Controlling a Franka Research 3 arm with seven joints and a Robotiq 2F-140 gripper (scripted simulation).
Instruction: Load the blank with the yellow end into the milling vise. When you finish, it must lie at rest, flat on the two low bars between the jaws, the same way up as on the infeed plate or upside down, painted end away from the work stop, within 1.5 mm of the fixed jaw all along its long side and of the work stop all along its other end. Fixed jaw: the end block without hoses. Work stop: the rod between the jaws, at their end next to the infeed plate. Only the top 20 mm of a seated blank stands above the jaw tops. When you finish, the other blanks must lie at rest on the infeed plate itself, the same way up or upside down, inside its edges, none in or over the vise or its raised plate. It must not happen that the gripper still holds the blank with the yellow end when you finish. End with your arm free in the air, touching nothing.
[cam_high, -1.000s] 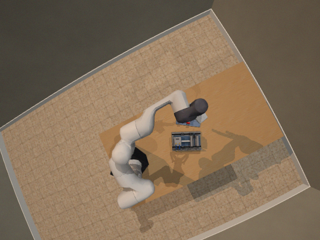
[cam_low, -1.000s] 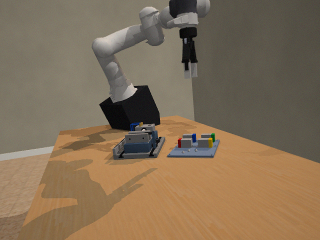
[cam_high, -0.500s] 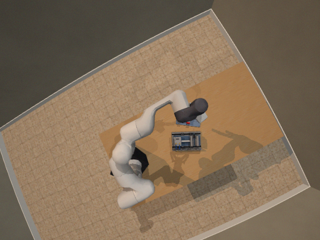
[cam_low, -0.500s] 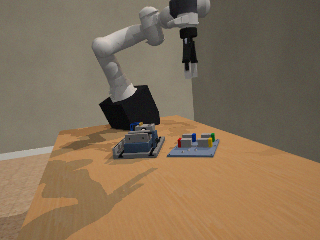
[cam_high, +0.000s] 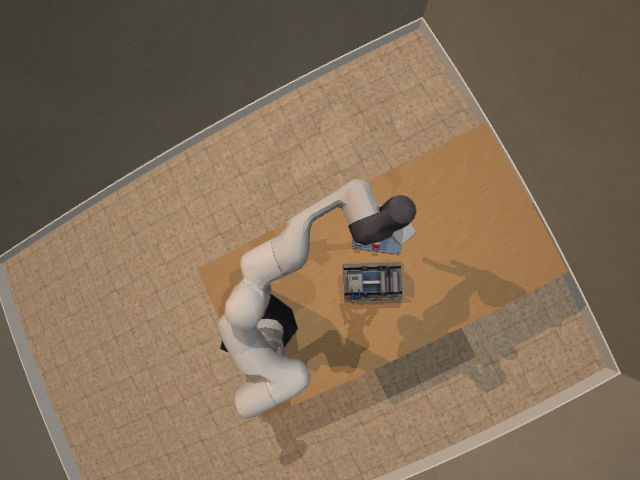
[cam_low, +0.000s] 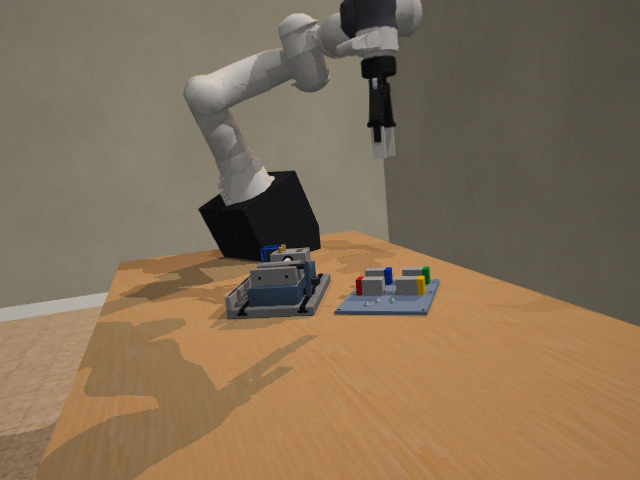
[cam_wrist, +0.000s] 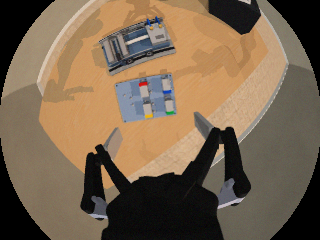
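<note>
Now: hand 60 mm short of the yellow-ended blank and 300 mm above it. The rest, counted from my hand: red-ended blank 60 mm to the right, 300 mm below; blue-ended blank 70 mm behind, 300 mm below; green-ended blank 70 mm to the left, 300 mm below.
</note>
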